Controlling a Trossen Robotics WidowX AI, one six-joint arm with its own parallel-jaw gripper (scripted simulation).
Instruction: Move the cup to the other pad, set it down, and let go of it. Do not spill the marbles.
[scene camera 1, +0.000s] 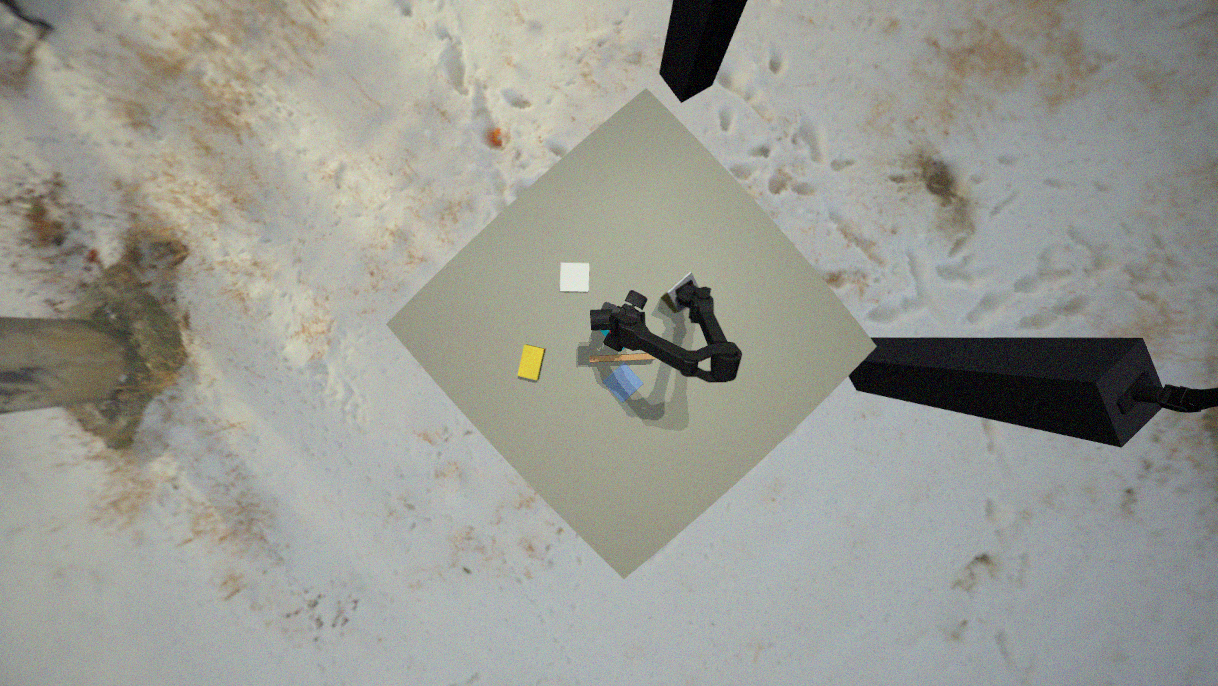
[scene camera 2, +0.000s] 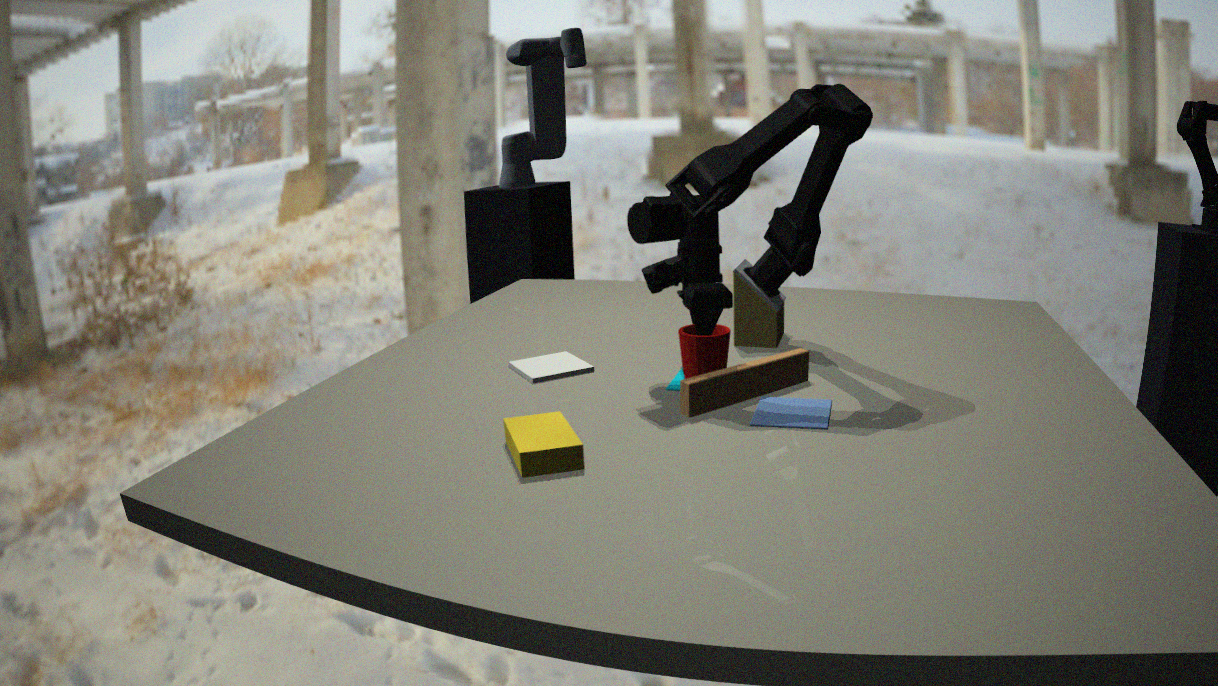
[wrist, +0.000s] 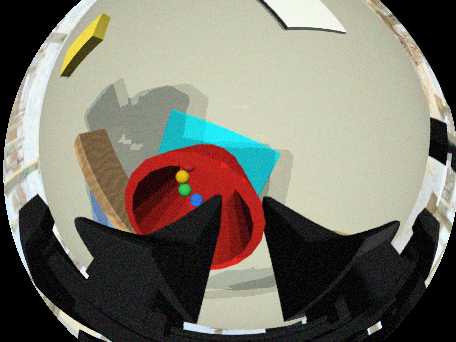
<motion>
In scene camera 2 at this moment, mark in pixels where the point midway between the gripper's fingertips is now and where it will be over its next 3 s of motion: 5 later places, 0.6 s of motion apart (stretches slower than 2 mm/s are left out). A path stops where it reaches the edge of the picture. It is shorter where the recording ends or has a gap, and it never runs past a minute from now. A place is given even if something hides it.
My gripper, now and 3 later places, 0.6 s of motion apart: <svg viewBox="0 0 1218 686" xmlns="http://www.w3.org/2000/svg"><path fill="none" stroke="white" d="M701 343L701 328L702 314L702 291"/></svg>
</motion>
